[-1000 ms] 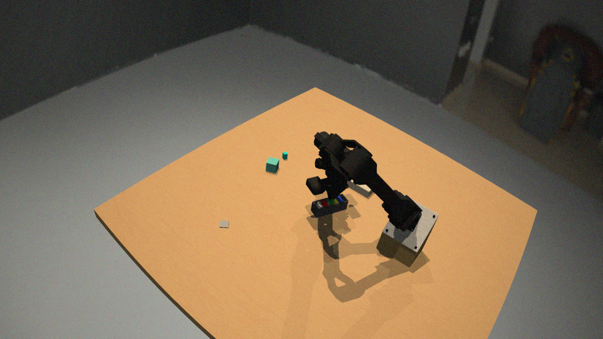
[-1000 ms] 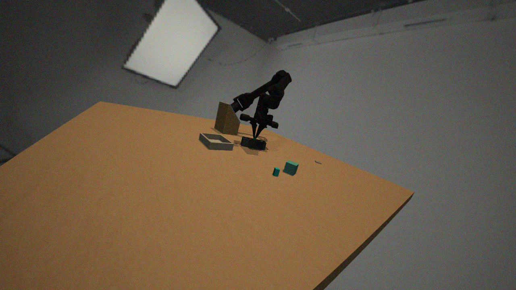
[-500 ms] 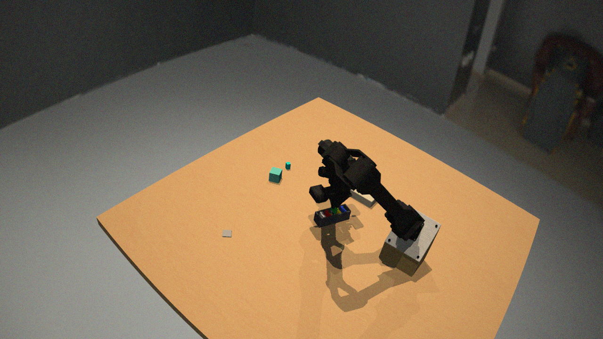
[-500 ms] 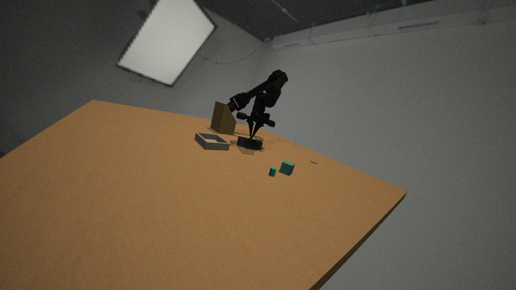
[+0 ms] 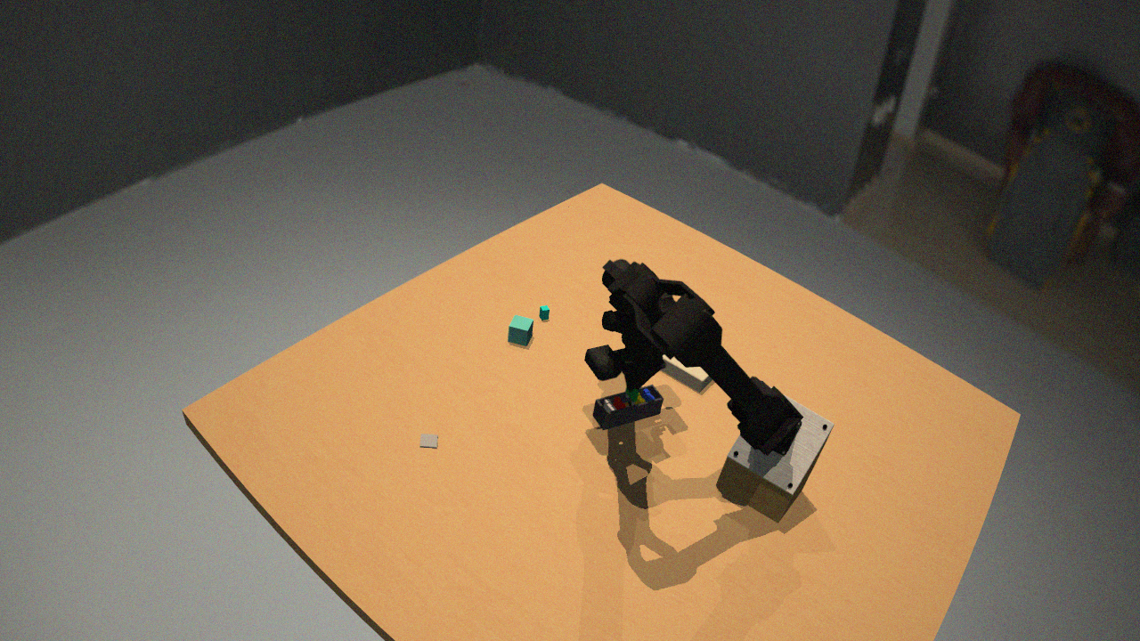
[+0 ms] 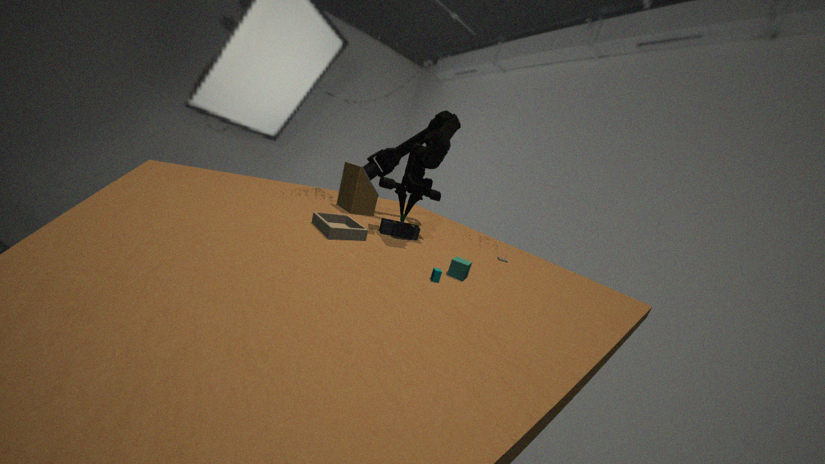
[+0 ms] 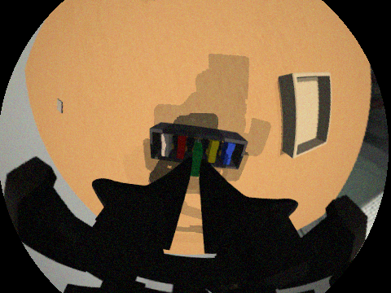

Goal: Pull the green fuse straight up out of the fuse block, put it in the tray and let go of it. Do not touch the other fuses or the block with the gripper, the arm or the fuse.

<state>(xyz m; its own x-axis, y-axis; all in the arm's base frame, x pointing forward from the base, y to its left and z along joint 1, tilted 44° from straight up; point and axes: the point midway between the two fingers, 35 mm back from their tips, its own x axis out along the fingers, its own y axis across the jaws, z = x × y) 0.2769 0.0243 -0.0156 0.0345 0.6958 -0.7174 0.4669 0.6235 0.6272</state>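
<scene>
Right now the grey tray is 20 cm to the right of my gripper tip, 6 cm below it and 1 cm behind it. From my gripper tip the other things lie so: green fuse 1 cm below; small grey flat tile 29 cm to the left, 22 cm ahead, 6 cm below.
</scene>
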